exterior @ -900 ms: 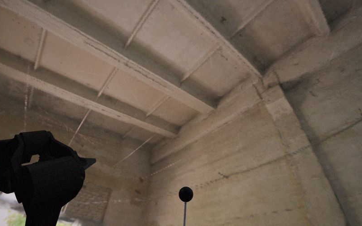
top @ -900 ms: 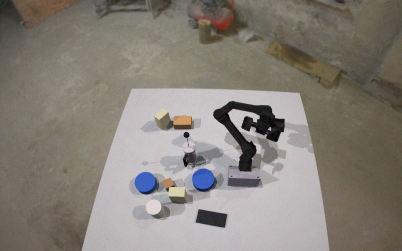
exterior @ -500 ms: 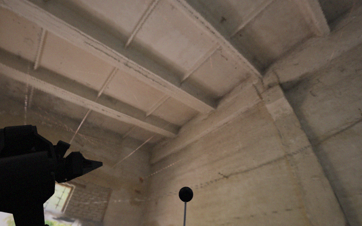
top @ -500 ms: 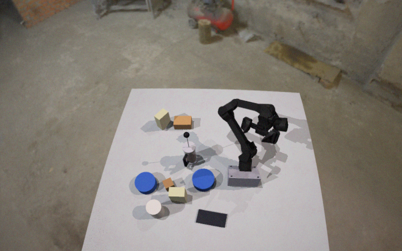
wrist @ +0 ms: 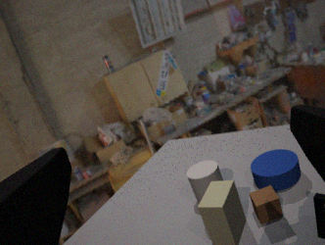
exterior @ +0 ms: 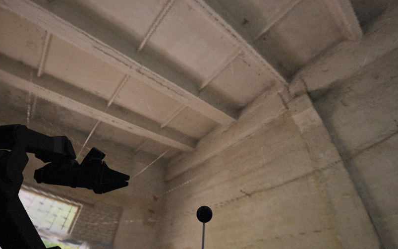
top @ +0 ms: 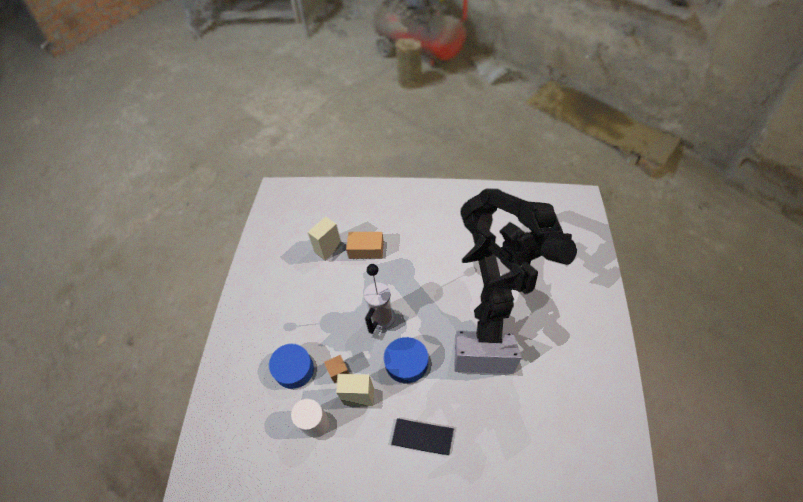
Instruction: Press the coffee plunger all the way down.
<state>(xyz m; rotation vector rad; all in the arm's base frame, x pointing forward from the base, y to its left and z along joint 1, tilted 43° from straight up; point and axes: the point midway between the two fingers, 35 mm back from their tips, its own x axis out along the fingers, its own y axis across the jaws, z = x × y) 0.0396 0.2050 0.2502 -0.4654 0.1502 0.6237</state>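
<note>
Now: gripper tip 25 cm short of the coffee press, 5 cm to the left of it and 24 cm above it. Also, from my gripper tip: dark flat plate (9 cm ahead, 28 cm to the left, 36 cm below); then white cylinder (38 cm ahead, 27 cm to the left, 32 cm below).
</note>
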